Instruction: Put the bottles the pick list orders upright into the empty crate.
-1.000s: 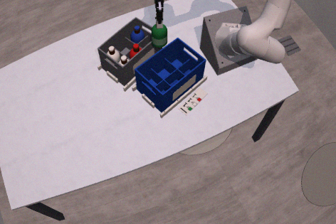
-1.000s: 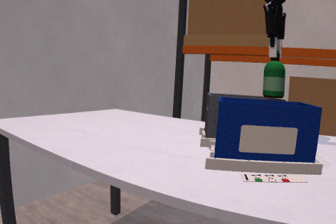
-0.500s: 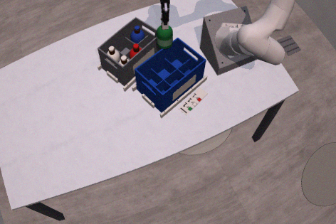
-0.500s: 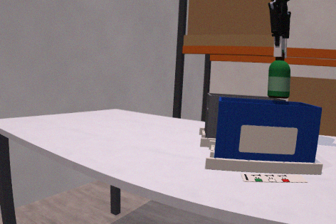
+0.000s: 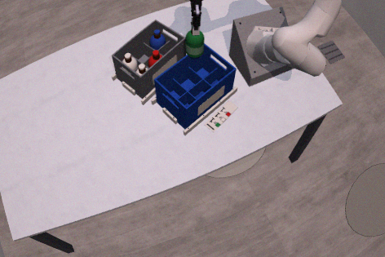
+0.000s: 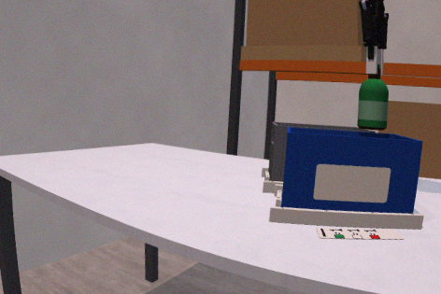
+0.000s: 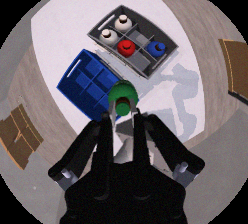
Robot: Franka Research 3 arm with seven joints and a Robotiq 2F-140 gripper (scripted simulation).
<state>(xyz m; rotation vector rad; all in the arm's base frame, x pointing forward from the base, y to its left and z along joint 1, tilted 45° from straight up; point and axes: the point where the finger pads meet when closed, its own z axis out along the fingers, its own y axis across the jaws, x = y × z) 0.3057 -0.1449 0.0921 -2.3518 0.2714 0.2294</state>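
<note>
Right now the green bottle is 8 cm below my hand. Round my hand: grey crate 26 cm below, 17 cm ahead, 11 cm to the right; then blue crate 26 cm below, 10 cm to the left, 3 cm ahead; then red bottle 26 cm below, 15 cm ahead, 7 cm to the right.
</note>
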